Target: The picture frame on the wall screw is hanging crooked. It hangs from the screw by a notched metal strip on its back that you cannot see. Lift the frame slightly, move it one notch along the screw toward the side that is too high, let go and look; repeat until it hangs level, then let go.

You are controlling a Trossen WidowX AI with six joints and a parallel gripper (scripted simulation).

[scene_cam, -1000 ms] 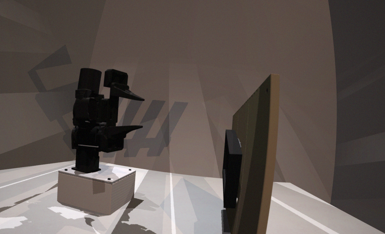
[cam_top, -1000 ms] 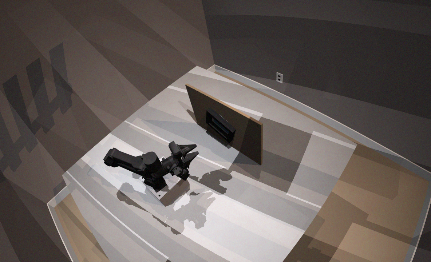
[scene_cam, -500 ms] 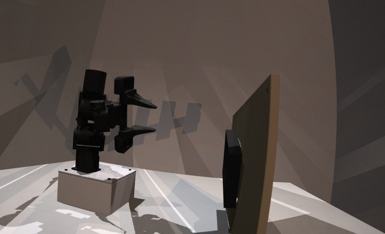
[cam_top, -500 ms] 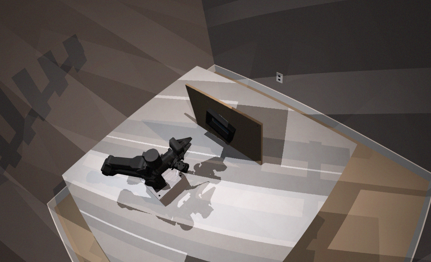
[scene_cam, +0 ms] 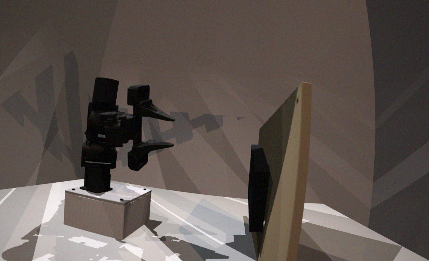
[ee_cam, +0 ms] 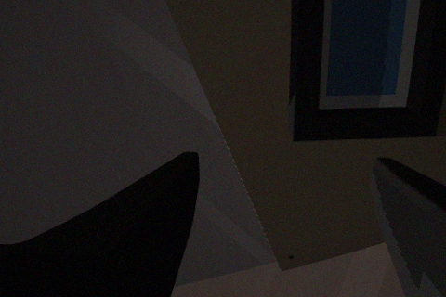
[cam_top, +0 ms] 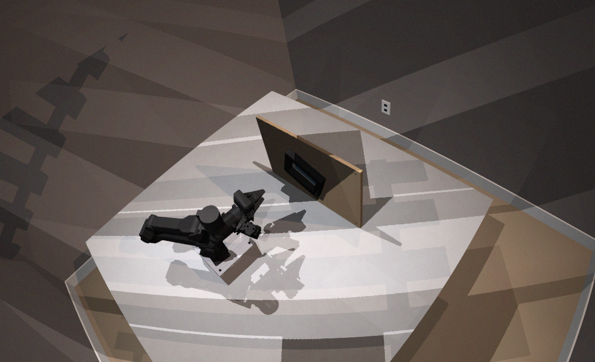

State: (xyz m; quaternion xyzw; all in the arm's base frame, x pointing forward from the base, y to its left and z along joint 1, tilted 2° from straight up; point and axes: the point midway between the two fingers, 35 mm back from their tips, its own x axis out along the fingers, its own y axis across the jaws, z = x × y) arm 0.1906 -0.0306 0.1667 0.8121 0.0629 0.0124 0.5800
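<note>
My gripper tip is now 19 cm short of the picture frame, 9 cm above it and 4 cm to the right of it. The rest, counted from my gripper tip: wooden board (20 cm ahead, 10 cm below, 4 cm to the left).
</note>
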